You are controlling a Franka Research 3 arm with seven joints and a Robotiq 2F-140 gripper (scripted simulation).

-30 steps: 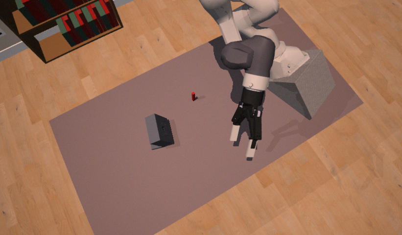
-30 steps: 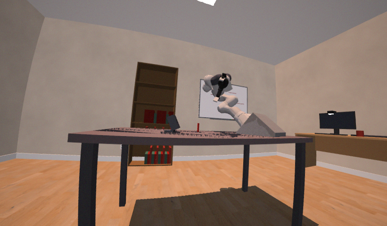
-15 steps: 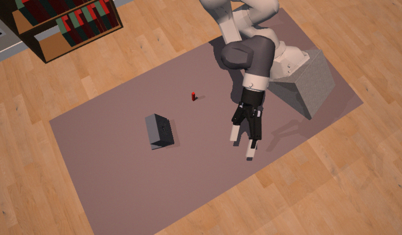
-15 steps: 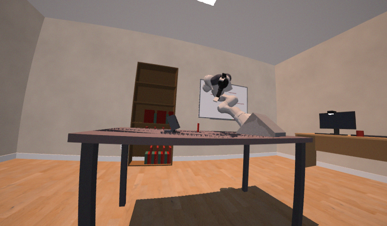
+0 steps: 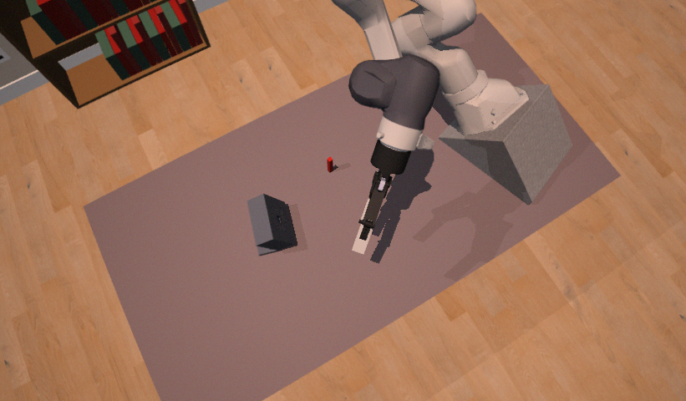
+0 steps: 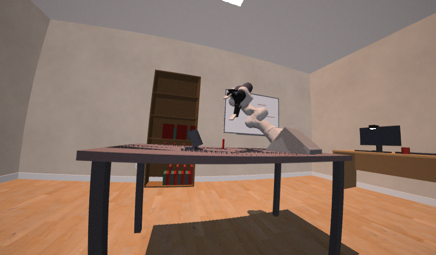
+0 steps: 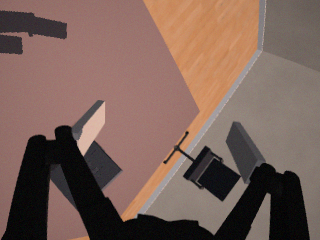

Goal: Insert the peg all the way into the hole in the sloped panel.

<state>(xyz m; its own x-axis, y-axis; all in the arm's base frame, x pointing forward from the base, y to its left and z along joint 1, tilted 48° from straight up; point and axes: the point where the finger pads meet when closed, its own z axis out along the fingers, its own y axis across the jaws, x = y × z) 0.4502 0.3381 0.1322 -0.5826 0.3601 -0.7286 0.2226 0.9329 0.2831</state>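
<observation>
Now: the red peg 270 mm to the right of my hand, 220 mm below it and 80 mm behind it.
</observation>
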